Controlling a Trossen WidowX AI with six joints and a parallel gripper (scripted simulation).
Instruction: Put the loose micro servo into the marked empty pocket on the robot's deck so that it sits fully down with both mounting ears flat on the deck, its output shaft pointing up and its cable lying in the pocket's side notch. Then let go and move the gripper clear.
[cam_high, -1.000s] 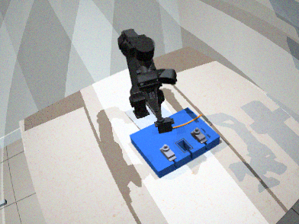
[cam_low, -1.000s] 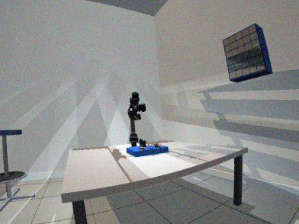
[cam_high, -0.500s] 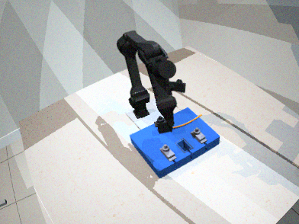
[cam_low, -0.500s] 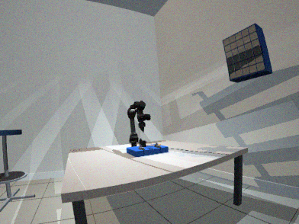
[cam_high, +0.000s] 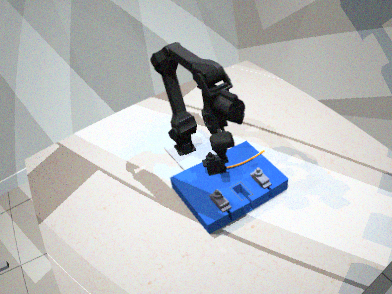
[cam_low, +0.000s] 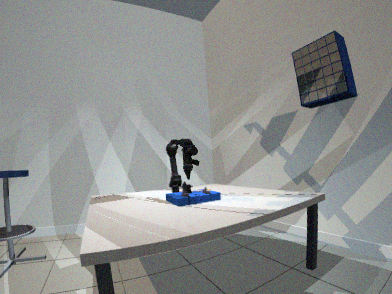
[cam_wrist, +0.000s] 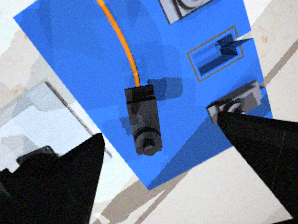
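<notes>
The blue deck is 12 cm below my gripper tip.
</notes>
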